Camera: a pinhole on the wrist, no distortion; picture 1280 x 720 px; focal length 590.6 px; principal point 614.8 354.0 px. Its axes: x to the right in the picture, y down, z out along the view. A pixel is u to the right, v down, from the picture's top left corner.
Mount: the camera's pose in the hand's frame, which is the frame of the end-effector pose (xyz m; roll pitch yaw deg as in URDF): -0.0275 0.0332 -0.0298 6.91 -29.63 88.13
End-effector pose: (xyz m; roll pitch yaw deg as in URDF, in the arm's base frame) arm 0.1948 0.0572 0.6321 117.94 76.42 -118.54
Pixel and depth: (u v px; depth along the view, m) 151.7 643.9 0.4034
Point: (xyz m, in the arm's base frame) 0.4812 0.4837 0.7053
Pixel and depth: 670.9 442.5 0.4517
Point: 0.1103 0.4681 0.6025
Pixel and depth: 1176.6 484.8 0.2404
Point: -0.0569 0.2517 0.6702
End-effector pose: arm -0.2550 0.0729 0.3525 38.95 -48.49 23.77
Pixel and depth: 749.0 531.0 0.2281
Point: -0.3264 -0.1267 0.3877
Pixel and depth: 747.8 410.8 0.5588
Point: -0.3114 -0.4242 0.5500
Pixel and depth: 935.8 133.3 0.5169
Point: -0.2873 -0.2859 0.8089
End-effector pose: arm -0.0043 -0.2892 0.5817 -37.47 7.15 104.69
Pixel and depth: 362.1 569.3 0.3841
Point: 0.1116 -0.3458 0.9662
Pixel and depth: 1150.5 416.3 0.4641
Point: -0.4844 -0.3849 0.9420
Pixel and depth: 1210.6 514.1 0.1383
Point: -0.1559 -0.3666 0.6641
